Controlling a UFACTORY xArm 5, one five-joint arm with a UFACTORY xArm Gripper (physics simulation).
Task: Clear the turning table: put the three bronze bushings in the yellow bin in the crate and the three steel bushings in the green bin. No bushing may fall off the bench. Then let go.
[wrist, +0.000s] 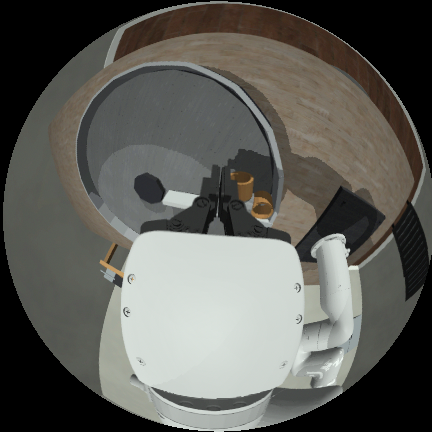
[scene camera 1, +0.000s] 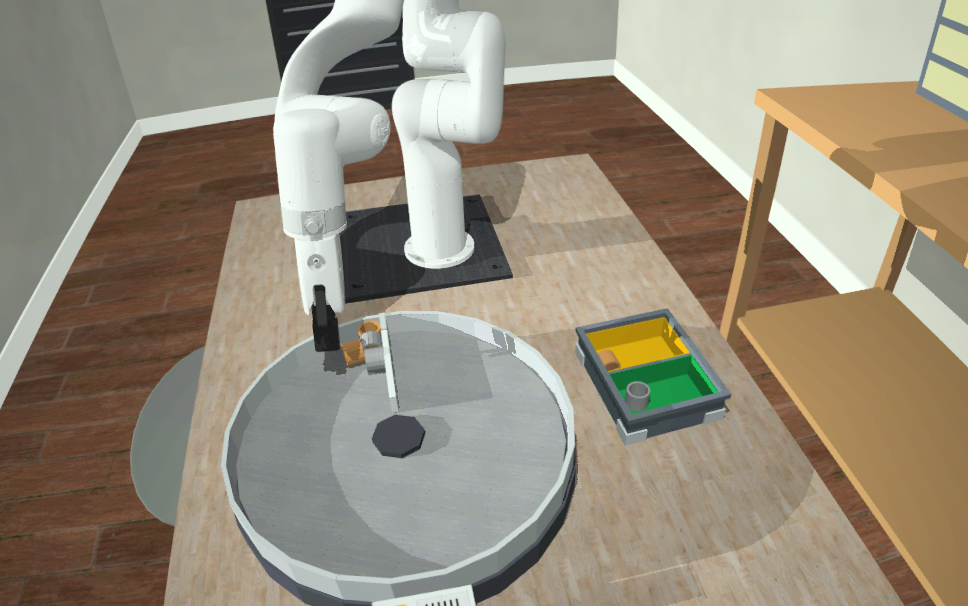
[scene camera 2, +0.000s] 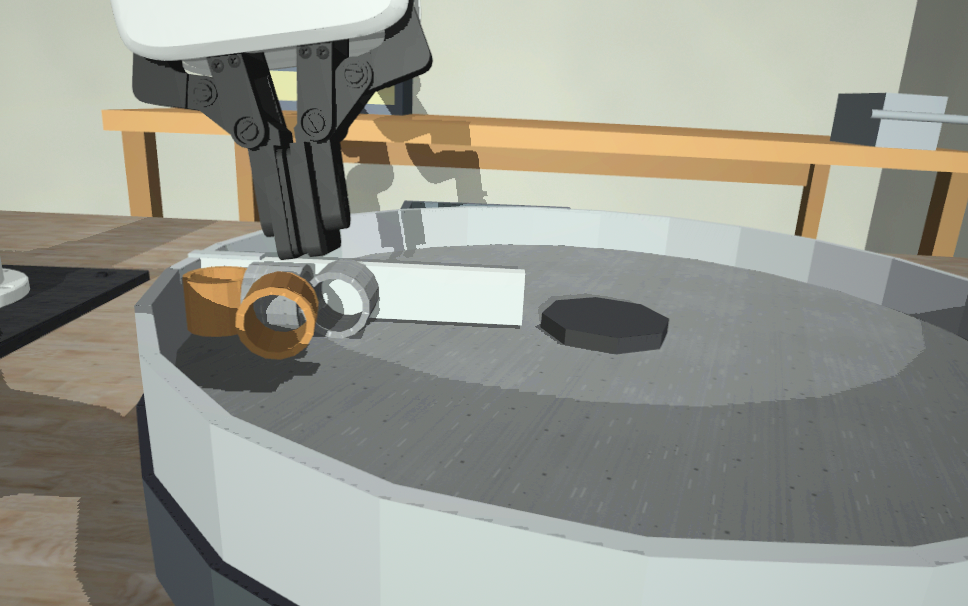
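Note:
My gripper is shut and empty over the turning table, beside the bushings. A bronze bushing lies on its side. Another bronze bushing stands upright near the rim. One steel bushing is between them and the divider; another steel bushing lies against the divider. The steel ones are mostly hidden in the wrist view. A bronze bushing is in the yellow bin; a steel bushing is in the green bin.
The white divider runs inward from the raised rim towards the dark hub. The grey crate stands right of the turning table in scene camera 1, on the wooden bench.

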